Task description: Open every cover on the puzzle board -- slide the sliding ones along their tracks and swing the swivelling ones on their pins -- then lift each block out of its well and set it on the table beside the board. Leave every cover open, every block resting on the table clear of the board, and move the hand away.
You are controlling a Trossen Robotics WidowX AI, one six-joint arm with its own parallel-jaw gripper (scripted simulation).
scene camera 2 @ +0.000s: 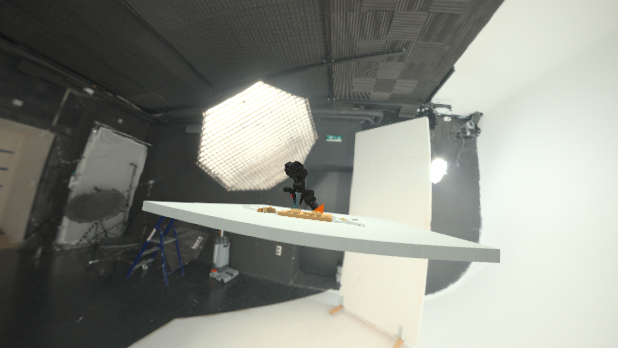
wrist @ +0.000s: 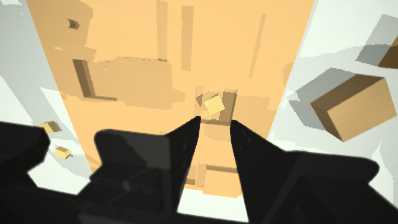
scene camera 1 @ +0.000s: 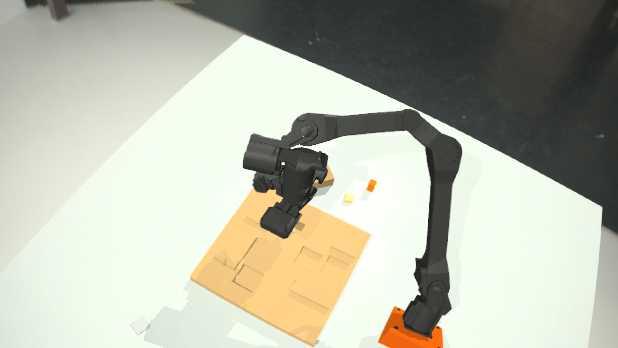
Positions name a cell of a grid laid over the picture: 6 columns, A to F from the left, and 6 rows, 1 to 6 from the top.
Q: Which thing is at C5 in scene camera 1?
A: A tan puzzle board.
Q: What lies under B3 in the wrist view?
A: A tan puzzle board.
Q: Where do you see a tan box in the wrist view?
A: F3
